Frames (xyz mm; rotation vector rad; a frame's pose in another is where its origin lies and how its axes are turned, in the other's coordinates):
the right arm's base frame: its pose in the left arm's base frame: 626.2 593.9 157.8 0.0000 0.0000 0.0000
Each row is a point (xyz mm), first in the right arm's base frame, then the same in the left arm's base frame.
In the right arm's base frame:
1: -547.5 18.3 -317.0
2: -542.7 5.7 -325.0
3: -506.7 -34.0 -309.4
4: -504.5 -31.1 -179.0
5: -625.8 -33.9 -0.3
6: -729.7 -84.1 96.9
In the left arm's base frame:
1: 78.7 612.2 -159.2
2: 83.5 599.6 -167.2
3: 119.5 559.9 -151.6
4: 121.7 562.8 -21.2
5: 0.4 560.0 157.5
6: -103.5 509.8 254.7

